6 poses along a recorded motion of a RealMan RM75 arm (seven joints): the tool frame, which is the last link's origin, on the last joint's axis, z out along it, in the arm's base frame.
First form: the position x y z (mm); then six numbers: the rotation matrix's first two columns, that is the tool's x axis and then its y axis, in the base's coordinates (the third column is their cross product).
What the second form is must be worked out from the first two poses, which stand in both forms.
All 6 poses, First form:
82 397 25 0.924 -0.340 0.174 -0.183 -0.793 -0.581
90 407 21 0.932 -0.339 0.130 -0.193 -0.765 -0.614
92 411 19 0.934 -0.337 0.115 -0.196 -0.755 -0.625
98 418 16 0.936 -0.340 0.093 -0.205 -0.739 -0.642
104 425 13 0.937 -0.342 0.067 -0.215 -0.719 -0.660
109 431 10 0.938 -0.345 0.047 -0.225 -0.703 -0.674
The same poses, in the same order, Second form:
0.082 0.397 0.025 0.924 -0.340 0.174 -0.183 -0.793 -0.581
0.090 0.407 0.021 0.932 -0.339 0.130 -0.193 -0.765 -0.614
0.092 0.411 0.019 0.934 -0.337 0.115 -0.196 -0.755 -0.625
0.098 0.418 0.016 0.936 -0.340 0.093 -0.205 -0.739 -0.642
0.104 0.425 0.013 0.937 -0.342 0.067 -0.215 -0.719 -0.660
0.109 0.431 0.010 0.938 -0.345 0.047 -0.225 -0.703 -0.674

